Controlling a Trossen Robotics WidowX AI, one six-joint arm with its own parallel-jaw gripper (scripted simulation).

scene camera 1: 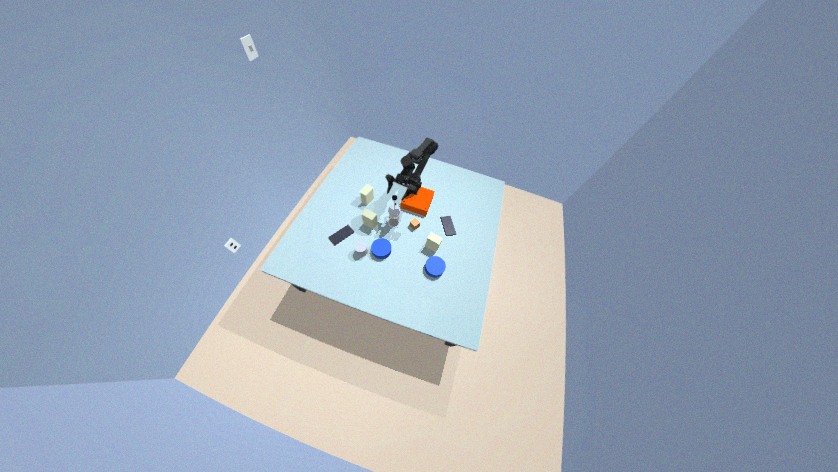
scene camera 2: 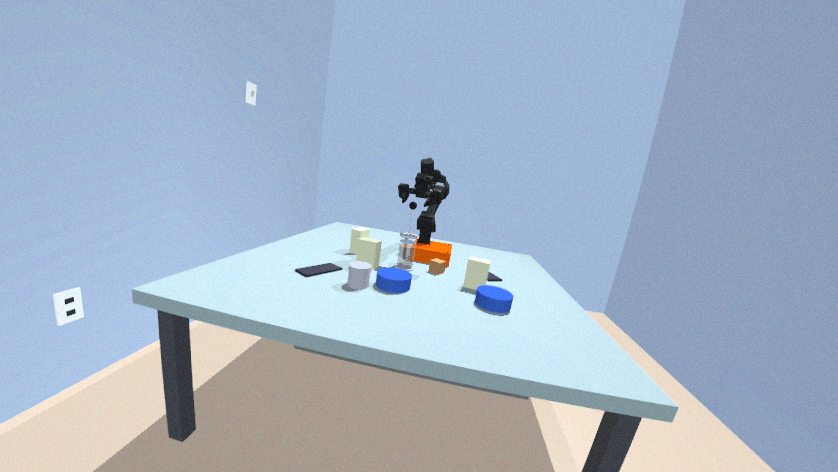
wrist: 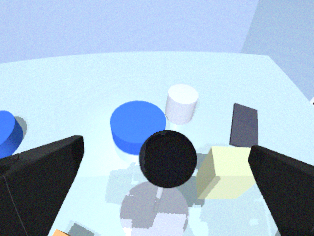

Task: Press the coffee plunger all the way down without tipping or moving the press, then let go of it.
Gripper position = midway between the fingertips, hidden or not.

Observation:
My gripper [scene camera 2: 413,204] is open, with nothing in its grasp. Further things: a coffee press [scene camera 2: 407,244], a blue disc [scene camera 2: 392,280] and a dark flat slab [wrist: 244,134].
My gripper is seen too in the wrist view [wrist: 169,149].

